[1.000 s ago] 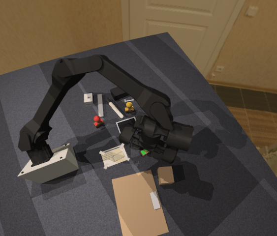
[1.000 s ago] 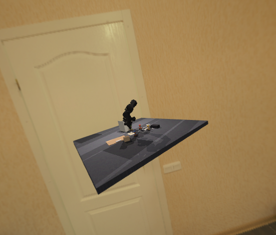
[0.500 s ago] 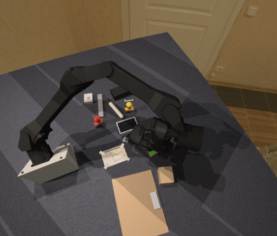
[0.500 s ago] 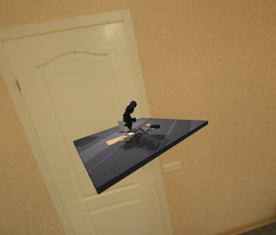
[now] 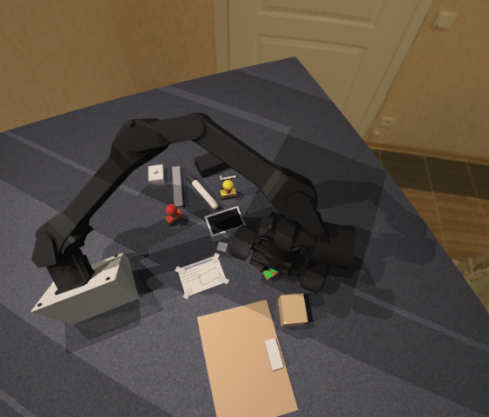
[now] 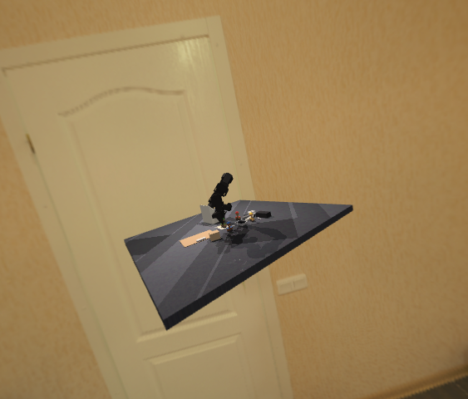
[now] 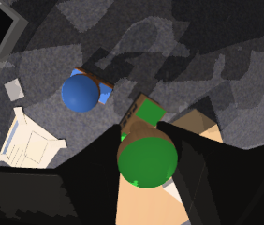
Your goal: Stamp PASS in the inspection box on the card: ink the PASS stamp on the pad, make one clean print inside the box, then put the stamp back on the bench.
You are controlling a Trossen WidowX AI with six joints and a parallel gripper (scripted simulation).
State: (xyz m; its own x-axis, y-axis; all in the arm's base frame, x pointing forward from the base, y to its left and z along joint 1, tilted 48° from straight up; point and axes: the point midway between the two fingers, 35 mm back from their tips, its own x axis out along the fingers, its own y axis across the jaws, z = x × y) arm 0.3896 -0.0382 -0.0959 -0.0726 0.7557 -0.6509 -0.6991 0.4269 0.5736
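The blue-knobbed stamp is 1 cm behind my gripper tip, 4 cm to the left of it and 5 cm below it. Also, from my gripper tip: small cardboard box (1 cm ahead, 9 cm to the right, 4 cm below); then green-knobbed stamp (right at my gripper tip); then white card (15 cm behind, 6 cm to the left, 7 cm below).
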